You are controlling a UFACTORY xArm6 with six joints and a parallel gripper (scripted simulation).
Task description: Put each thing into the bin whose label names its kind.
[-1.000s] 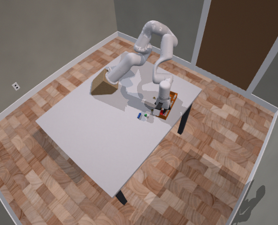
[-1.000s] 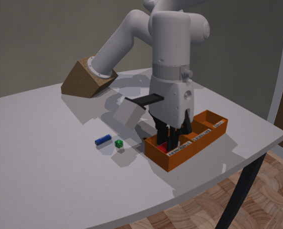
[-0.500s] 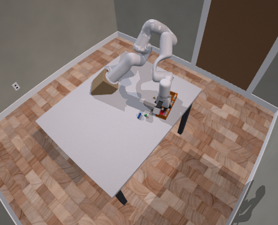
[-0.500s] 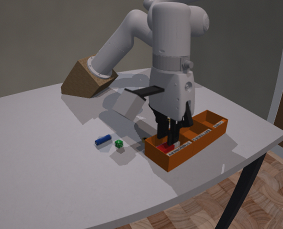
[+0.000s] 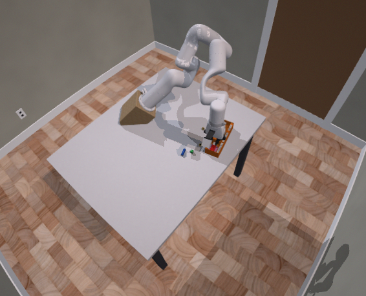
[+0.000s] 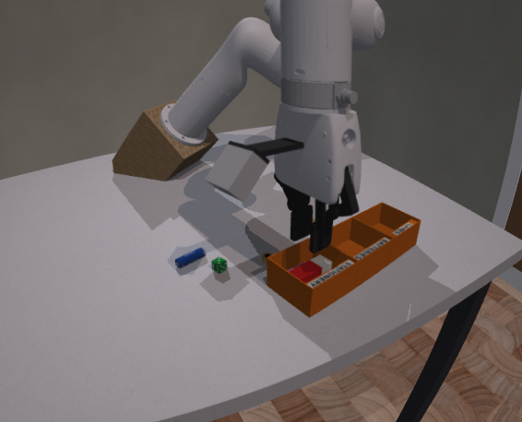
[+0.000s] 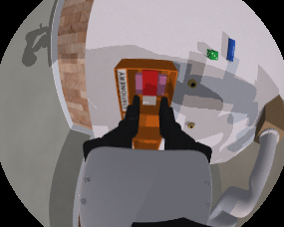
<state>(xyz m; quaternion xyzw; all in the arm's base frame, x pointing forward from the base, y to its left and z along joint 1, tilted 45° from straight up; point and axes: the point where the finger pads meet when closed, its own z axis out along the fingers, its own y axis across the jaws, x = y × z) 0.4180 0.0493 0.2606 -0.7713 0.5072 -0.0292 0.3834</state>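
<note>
My gripper is now 7 cm past the blue battery, 16 cm to the left of it and 8 cm above it. The rest, counted from my hand: orange three-part bin 4 cm behind, 8 cm to the left, 7 cm below; pink eraser 8 cm below; red-and-white eraser 1 cm to the left, 6 cm below.
</note>
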